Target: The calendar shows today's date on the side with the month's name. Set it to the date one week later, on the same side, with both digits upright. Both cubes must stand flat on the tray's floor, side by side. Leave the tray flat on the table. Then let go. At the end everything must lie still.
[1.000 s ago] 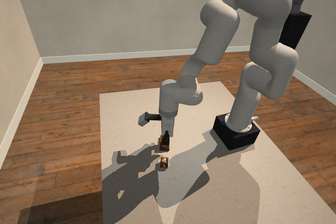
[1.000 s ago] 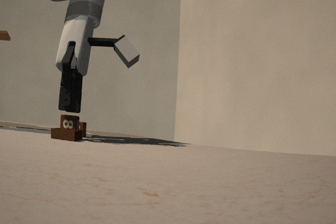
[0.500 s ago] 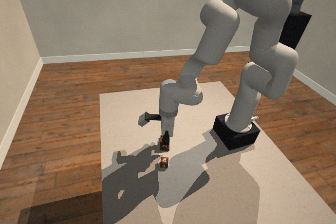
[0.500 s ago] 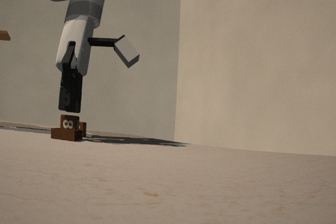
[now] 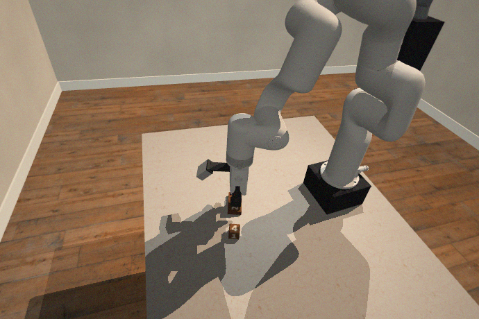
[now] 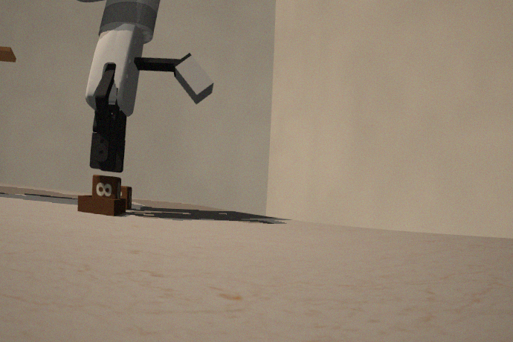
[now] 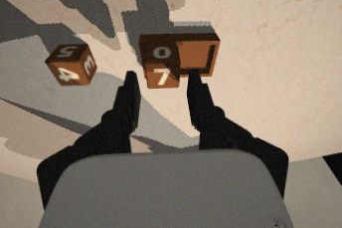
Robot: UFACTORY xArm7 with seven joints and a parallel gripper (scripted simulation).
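The brown calendar tray is 60 mm below my hand and 20 mm to the right of it.
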